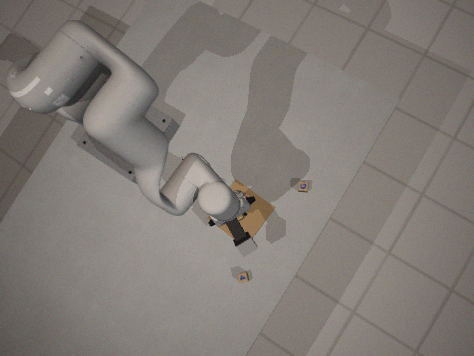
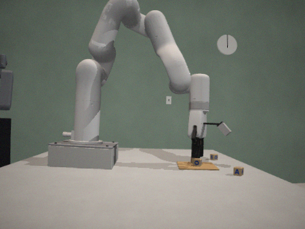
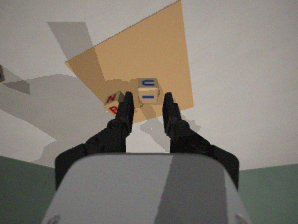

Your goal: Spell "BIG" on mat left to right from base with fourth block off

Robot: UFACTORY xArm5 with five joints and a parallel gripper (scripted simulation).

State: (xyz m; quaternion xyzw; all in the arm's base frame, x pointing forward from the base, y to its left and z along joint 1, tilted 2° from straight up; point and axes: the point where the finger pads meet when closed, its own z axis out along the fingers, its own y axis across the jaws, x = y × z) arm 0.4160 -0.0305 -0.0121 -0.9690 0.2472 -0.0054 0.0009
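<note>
Now: the mat 1 cm to the left of my hand and 5 cm below it.
</note>
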